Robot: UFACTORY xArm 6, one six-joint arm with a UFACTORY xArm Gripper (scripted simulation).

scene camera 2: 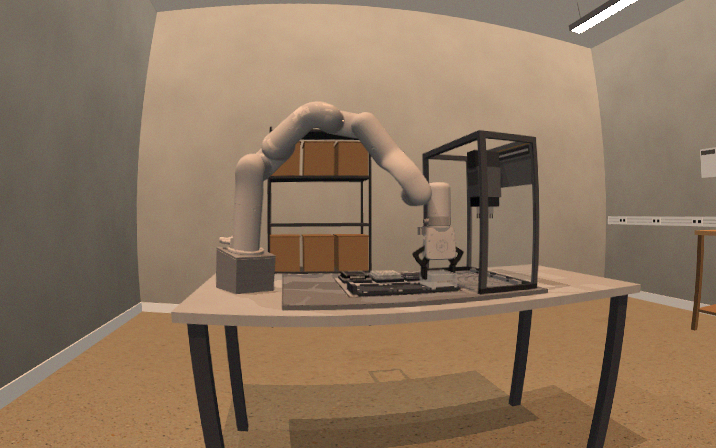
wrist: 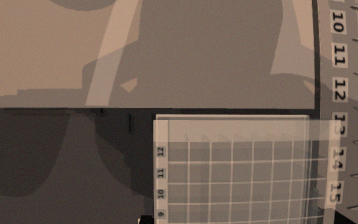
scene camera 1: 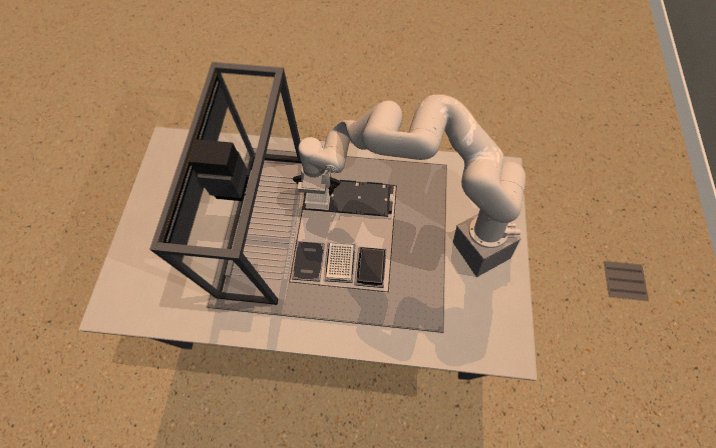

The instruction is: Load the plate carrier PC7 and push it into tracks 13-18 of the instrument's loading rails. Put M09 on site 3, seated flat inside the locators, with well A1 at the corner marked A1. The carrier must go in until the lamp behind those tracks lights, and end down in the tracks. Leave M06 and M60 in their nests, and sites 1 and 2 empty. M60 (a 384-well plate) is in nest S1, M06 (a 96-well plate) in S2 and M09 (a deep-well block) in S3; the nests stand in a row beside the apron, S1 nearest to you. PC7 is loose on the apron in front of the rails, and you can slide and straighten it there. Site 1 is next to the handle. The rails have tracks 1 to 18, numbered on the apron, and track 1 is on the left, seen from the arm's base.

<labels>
dark plate carrier PC7: scene camera 2; wrist; scene camera 1 366, 198
same spot on dark plate carrier PC7: (wrist: 65, 158) = (scene camera 2: 405, 285)
</labels>
